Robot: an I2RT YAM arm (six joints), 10 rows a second.
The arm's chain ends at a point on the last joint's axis. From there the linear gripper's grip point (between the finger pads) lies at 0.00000 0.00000 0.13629 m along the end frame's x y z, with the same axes.
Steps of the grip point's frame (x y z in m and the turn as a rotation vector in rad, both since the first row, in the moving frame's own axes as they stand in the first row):
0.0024, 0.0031, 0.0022, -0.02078, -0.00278, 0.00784
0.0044, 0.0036, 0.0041, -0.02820, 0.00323, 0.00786
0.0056, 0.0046, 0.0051, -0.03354, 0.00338, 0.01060
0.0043, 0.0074, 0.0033, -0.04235, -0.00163, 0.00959
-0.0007, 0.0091, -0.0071, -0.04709, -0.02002, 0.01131
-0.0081, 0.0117, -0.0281, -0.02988, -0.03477, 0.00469
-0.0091, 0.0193, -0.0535, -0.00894, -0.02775, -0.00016
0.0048, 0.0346, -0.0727, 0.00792, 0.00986, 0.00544
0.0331, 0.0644, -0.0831, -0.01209, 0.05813, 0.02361
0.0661, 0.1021, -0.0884, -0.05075, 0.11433, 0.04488
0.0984, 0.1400, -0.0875, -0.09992, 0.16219, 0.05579
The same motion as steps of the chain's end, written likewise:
0.0028, 0.0003, 0.0022, -0.02078, -0.00278, 0.00784
0.0040, -0.0002, 0.0042, -0.02820, 0.00323, 0.00786
0.0052, 0.0000, 0.0052, -0.03354, 0.00338, 0.01060
0.0045, 0.0016, 0.0034, -0.04235, -0.00163, 0.00959
0.0021, 0.0027, -0.0069, -0.04709, -0.02002, 0.01131
-0.0034, 0.0076, -0.0280, -0.02988, -0.03477, 0.00469
-0.0053, 0.0181, -0.0534, -0.00894, -0.02775, -0.00016
0.0035, 0.0357, -0.0727, 0.00792, 0.00986, 0.00544
0.0252, 0.0627, -0.0829, -0.01209, 0.05813, 0.02361
0.0507, 0.0949, -0.0873, -0.05075, 0.11433, 0.04488
0.0768, 0.1259, -0.0850, -0.09992, 0.16219, 0.05579

